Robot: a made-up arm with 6 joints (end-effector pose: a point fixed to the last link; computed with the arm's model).
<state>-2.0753 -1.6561 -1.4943 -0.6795 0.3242 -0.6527</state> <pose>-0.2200 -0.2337 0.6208 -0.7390 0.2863 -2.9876</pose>
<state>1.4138 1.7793 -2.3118 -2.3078 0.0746 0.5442</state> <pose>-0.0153 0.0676 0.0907 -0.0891 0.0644 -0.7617</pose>
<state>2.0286 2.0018 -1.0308 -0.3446 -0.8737 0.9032</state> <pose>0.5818 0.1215 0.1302 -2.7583 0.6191 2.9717</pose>
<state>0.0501 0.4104 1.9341 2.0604 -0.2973 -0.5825</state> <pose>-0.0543 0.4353 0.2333 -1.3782 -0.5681 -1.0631</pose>
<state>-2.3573 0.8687 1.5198 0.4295 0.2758 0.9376</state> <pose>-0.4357 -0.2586 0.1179 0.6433 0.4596 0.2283</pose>
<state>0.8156 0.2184 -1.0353 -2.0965 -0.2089 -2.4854</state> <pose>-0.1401 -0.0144 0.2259 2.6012 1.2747 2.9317</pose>
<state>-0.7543 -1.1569 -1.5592 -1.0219 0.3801 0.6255</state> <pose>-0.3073 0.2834 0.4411 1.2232 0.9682 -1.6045</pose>
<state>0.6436 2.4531 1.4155 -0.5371 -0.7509 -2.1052</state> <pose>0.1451 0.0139 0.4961 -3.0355 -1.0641 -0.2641</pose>
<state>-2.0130 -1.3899 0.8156 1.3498 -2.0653 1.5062</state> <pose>-0.0134 -0.6391 0.0388 -1.5913 0.0590 0.7836</pose>
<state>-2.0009 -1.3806 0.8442 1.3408 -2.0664 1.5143</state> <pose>0.0017 -0.6405 0.0524 -1.6265 0.0581 0.7911</pose>
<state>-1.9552 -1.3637 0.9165 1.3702 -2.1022 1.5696</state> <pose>0.0324 -0.6352 0.0893 -1.6768 0.1020 0.8000</pose>
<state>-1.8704 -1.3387 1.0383 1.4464 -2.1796 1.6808</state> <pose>0.0777 -0.6158 0.1536 -1.7540 0.2079 0.8025</pose>
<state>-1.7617 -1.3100 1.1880 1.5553 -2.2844 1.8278</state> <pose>0.1256 -0.5775 0.2323 -1.8730 0.3636 0.7827</pose>
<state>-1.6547 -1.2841 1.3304 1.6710 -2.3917 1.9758</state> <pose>0.1630 -0.5276 0.3032 -2.0331 0.5258 0.7275</pose>
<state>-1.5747 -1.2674 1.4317 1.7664 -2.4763 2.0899</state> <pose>0.1837 -0.4844 0.3494 -2.1919 0.6469 0.6518</pose>
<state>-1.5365 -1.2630 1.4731 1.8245 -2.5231 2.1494</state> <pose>0.1883 -0.4643 0.3667 -2.2795 0.7112 0.5973</pose>
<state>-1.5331 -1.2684 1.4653 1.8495 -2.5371 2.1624</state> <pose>0.1818 -0.4660 0.3634 -2.2789 0.7358 0.5819</pose>
